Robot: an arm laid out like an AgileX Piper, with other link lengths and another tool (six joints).
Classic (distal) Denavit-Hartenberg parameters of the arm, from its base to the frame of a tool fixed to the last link. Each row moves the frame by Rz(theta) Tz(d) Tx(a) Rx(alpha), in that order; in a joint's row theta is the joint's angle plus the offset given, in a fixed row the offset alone. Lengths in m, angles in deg.
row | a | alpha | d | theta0
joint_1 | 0 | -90 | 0.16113 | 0
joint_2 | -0.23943 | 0 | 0 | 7.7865
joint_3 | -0.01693 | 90 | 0 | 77.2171
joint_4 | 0 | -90 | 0.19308 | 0
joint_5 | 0 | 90 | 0 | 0
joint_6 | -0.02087 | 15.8 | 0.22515 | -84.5
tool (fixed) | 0 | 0 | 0.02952 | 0
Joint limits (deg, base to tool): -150..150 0..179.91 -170..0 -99.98..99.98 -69.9..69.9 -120..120
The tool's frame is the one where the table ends.
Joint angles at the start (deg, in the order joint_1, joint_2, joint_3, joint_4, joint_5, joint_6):
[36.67 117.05 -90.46 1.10 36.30 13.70]
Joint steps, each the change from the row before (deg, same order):
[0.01 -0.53 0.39 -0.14 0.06 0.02]
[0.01 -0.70 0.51 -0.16 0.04 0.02]
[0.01 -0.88 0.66 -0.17 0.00 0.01]
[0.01 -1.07 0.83 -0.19 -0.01 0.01]
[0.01 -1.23 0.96 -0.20 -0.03 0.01]
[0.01 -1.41 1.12 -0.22 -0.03 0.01]
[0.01 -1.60 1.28 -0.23 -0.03 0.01]
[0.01 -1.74 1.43 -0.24 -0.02 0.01]
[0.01 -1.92 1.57 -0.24 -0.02 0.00]
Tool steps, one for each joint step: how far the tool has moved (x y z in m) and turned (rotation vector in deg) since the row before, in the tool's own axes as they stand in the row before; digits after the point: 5 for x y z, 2 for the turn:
[0.00029 -0.00053 -0.00229 0.10 0.02 -0.11]
[0.00029 -0.00087 -0.00299 0.17 0.00 -0.12]
[0.00030 -0.00112 -0.00370 0.24 -0.02 -0.14]
[0.00041 -0.00115 -0.00447 0.27 -0.03 -0.15]
[0.00046 -0.00128 -0.00511 0.32 -0.04 -0.16]
[0.00061 -0.00122 -0.00583 0.34 -0.04 -0.17]
[0.00074 -0.00117 -0.00658 0.37 -0.04 -0.18]
[0.00095 -0.00081 -0.00711 0.36 -0.03 -0.19]
[0.00106 -0.00073 -0.00780 0.40 -0.05 -0.19]

